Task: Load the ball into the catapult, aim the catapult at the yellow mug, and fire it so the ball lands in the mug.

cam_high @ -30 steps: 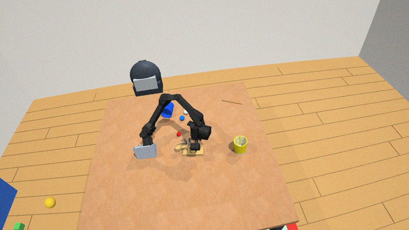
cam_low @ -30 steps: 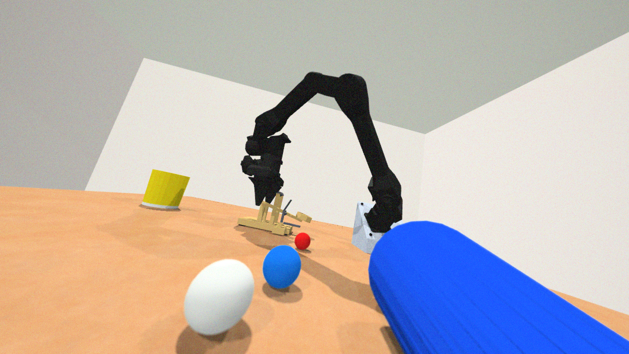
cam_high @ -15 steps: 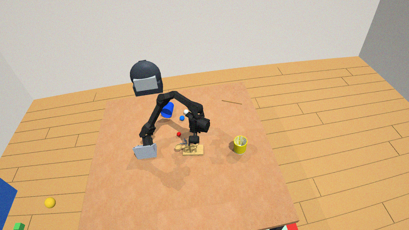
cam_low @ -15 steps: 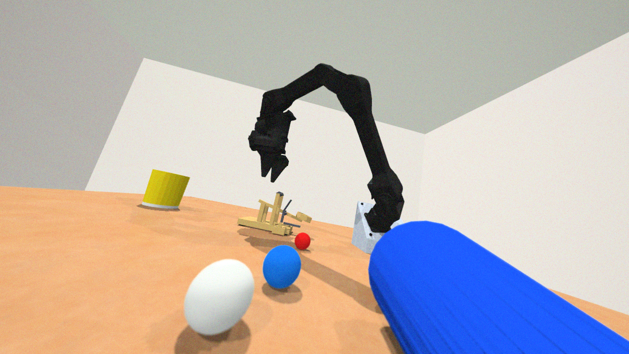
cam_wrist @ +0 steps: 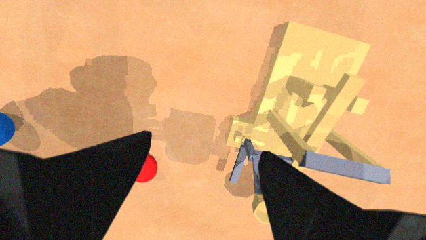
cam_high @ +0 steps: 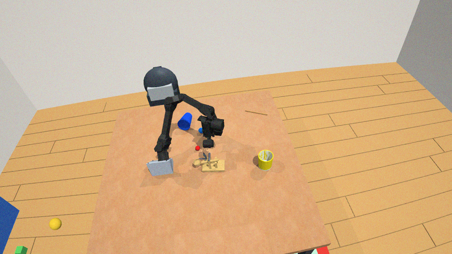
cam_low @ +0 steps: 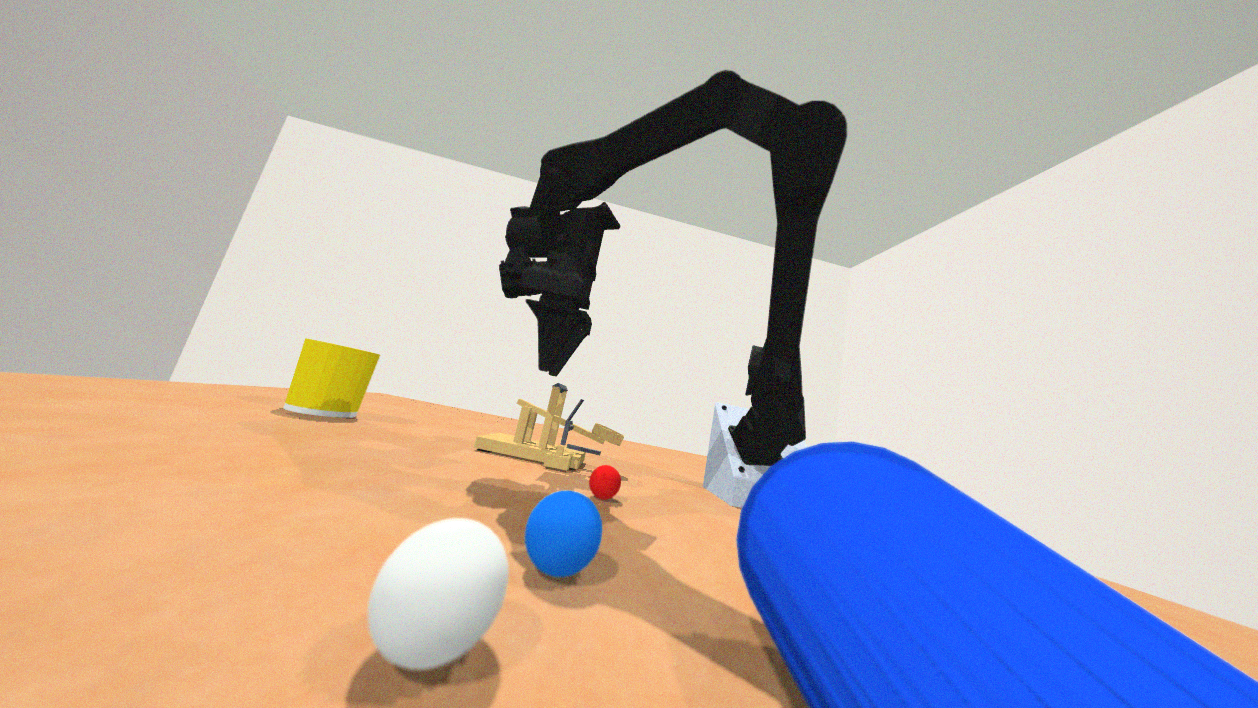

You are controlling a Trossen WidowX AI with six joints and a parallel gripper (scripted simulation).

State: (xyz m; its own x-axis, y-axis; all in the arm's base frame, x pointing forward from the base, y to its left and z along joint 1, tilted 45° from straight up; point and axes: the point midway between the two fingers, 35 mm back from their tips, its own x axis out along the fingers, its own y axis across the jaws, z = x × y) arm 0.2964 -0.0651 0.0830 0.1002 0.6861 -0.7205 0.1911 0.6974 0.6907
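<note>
My gripper tip is now 8 cm past the red ball, 8 cm to the right of it and 10 cm above it. From my gripper tip the other things lie so: blue ball 3 cm behind, 23 cm to the left, 9 cm below; then wooden catapult 4 cm behind, 6 cm to the right, 6 cm below; then white ball 2 cm ahead, 29 cm to the left, 9 cm below.
</note>
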